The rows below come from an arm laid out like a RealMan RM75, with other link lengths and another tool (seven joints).
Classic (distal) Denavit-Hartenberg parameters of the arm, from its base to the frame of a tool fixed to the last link. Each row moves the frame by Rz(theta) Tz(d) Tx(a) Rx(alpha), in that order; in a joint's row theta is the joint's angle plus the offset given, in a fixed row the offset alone. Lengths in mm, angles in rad.
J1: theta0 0, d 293.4, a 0, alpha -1.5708
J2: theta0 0, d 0, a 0, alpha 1.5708
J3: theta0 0, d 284.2, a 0, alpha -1.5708
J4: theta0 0, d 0, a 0, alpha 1.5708
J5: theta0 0, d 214.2, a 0, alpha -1.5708
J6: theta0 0, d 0, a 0, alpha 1.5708
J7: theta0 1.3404, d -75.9, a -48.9, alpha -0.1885
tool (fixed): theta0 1.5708, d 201.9, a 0, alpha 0
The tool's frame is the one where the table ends.
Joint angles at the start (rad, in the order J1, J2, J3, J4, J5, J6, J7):
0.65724, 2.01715, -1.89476, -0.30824, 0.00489, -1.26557, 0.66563
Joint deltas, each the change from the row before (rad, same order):
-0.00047, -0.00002, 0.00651, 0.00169, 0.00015, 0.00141, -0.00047
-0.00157, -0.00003, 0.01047, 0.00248, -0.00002, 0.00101, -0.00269
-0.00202, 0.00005, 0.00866, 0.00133, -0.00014, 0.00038, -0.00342
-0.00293, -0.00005, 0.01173, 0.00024, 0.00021, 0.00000, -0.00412
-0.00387, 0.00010, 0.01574, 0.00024, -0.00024, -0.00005, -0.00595
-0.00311, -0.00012, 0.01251, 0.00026, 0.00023, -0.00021, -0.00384
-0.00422, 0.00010, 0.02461, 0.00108, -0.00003, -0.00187, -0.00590
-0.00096, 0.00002, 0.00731, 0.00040, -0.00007, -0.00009, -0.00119
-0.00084, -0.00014, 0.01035, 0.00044, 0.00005, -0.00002, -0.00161
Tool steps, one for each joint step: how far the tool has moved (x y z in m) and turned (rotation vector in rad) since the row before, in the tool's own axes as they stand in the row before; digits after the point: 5 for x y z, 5 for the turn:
0.00019, 0.00133, -0.00089, -0.00750, -0.00028, -0.00177
0.00048, 0.00197, -0.00172, -0.01149, 0.00029, -0.00452
0.00050, 0.00149, -0.00157, -0.00926, 0.00081, -0.00466
0.00093, 0.00199, -0.00192, -0.01231, 0.00294, -0.00569
0.00123, 0.00253, -0.00249, -0.01589, 0.00384, -0.00800
0.00100, 0.00220, -0.00206, -0.01316, 0.00316, -0.00565
0.00205, 0.00409, -0.00328, -0.02399, 0.00796, -0.00943
0.00054, 0.00126, -0.00085, -0.00717, 0.00200, -0.00235
0.00085, 0.00185, -0.00096, -0.00988, 0.00318, -0.00342

